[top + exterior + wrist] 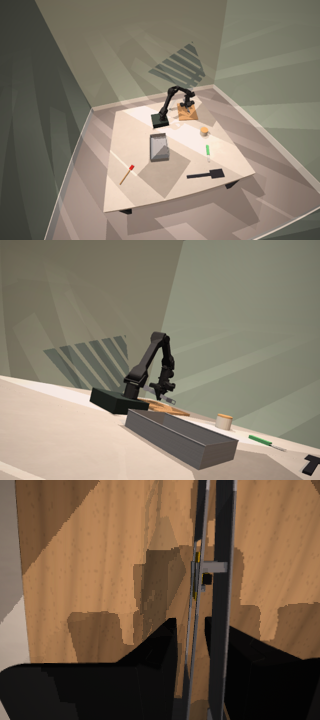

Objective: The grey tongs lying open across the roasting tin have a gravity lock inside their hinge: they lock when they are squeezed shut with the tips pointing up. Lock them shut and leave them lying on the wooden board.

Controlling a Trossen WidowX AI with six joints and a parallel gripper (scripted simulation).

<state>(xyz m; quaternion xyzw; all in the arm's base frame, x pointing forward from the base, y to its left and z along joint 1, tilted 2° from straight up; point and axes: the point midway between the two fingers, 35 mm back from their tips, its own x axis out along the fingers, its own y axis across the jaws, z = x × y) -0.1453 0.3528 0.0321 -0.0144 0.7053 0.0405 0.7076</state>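
Right now my gripper tip is 4 cm above the wooden board. Round my gripper tip: green-handled tool: 68 cm ahead, 1 cm to the left, 4 cm below; then cork-lidded jar: 43 cm ahead, 6 cm to the left, 1 cm below; then grey roasting tin: 51 cm ahead, 45 cm to the right, 2 cm below.
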